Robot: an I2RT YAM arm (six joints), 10 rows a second.
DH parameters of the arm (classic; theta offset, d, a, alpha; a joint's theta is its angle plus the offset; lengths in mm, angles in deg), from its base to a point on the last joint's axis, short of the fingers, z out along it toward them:
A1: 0 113.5 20 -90
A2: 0 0 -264 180
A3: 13.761 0 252.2 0
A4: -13.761 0 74 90
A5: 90 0 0 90
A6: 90 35.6 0 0
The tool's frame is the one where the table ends.
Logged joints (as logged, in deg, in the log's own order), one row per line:
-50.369, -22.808, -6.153, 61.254, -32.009, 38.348
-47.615, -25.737, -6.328, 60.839, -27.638, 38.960
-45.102, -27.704, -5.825, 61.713, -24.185, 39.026
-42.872, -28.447, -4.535, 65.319, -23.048, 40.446
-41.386, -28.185, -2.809, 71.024, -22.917, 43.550
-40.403, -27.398, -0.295, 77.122, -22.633, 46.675
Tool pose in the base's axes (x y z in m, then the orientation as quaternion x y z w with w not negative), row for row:
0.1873, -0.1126, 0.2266, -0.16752, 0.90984, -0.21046, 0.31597
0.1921, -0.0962, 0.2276, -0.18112, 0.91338, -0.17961, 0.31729
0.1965, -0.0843, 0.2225, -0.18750, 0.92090, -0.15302, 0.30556
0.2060, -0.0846, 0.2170, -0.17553, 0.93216, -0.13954, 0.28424
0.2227, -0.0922, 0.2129, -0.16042, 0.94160, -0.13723, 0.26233
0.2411, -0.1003, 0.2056, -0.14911, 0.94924, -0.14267, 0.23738
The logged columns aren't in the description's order. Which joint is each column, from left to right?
Columns, left to right: A6, A4, A5, A2, A1, A3.
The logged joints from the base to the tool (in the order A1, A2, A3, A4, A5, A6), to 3 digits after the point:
-32.009, 61.254, 38.348, -22.808, -6.153, -50.369
-27.638, 60.839, 38.960, -25.737, -6.328, -47.615
-24.185, 61.713, 39.026, -27.704, -5.825, -45.102
-23.048, 65.319, 40.446, -28.447, -4.535, -42.872
-22.917, 71.024, 43.550, -28.185, -2.809, -41.386
-22.633, 77.122, 46.675, -27.398, -0.295, -40.403

